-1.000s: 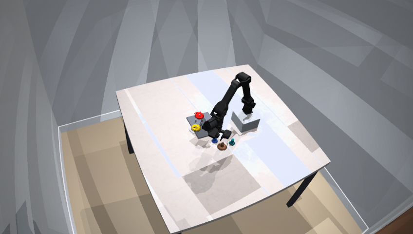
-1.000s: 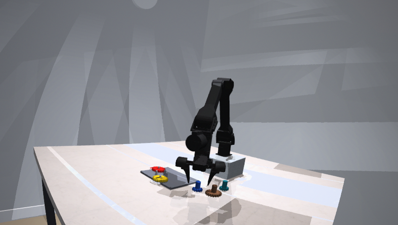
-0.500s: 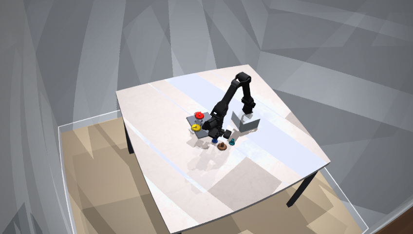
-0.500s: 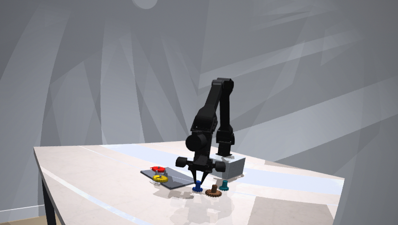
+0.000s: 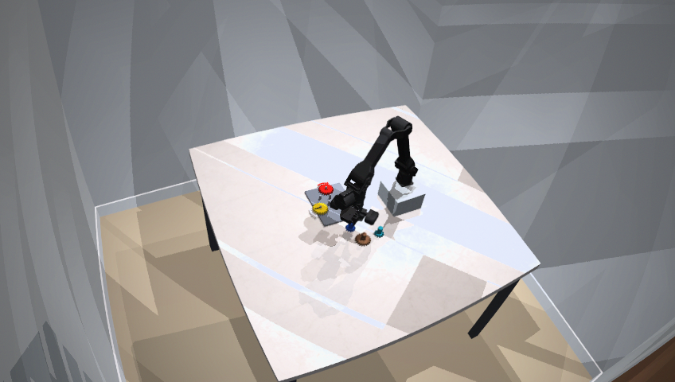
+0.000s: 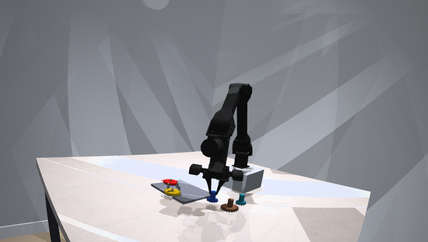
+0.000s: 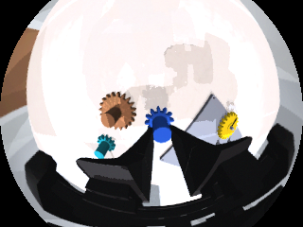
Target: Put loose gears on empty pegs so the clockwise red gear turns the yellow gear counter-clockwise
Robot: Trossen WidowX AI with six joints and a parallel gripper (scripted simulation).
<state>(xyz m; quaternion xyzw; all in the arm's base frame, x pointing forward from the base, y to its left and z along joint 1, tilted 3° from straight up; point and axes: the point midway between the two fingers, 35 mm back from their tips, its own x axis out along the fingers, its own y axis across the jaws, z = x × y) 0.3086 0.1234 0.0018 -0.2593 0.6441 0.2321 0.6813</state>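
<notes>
Now: gripper tip 10 mm short of the grey board, 170 mm to the left of it and 40 mm above it. The rest, counted from my gripper tip: teal gear 110 mm behind, 50 mm to the left, 30 mm below; blue gear 10 mm below; brown gear 30 mm behind, 60 mm to the left, 30 mm below.
</notes>
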